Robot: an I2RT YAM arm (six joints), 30 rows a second.
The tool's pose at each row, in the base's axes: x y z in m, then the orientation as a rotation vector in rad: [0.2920 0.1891 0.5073 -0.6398 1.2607 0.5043]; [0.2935 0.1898 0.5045 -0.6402 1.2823 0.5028]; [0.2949 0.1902 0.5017 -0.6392 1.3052 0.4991]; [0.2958 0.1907 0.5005 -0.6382 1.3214 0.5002]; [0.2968 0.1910 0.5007 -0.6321 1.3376 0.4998]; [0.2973 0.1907 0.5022 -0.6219 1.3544 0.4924]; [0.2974 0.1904 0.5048 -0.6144 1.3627 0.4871]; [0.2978 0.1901 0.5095 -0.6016 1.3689 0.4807]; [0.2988 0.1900 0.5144 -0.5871 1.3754 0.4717]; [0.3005 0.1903 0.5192 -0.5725 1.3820 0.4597]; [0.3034 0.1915 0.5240 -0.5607 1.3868 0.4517]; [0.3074 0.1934 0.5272 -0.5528 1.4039 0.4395]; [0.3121 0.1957 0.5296 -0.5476 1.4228 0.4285]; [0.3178 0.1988 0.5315 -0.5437 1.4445 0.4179]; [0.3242 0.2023 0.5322 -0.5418 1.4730 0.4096]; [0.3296 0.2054 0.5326 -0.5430 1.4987 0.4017]
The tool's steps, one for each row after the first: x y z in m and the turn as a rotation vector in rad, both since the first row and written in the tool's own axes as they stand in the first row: [0.0031 0.0000 0.0010 0.0024 0.0199 0.0065]; [0.0061 -0.0002 0.0018 0.0072 0.0408 0.0126]; [0.0075 -0.0003 0.0026 0.0086 0.0549 0.0197]; [0.0076 -0.0008 0.0035 0.0145 0.0676 0.0281]; [0.0062 -0.0016 0.0039 0.0273 0.0808 0.0338]; [0.0037 -0.0023 0.0043 0.0363 0.0869 0.0366]; [-0.0007 -0.0035 0.0052 0.0495 0.0895 0.0405]; [-0.0053 -0.0050 0.0067 0.0655 0.0925 0.0435]; [-0.0095 -0.0067 0.0089 0.0832 0.0961 0.0445]; [-0.0135 -0.0086 0.0126 0.0965 0.0983 0.0463]; [-0.0156 -0.0104 0.0173 0.1101 0.1136 0.0478]; [-0.0168 -0.0123 0.0226 0.1211 0.1313 0.0496]; [-0.0173 -0.0141 0.0291 0.1311 0.1519 0.0520]; [-0.0165 -0.0160 0.0361 0.1385 0.1789 0.0576]; [-0.0156 -0.0174 0.0421 0.1433 0.2042 0.0610]
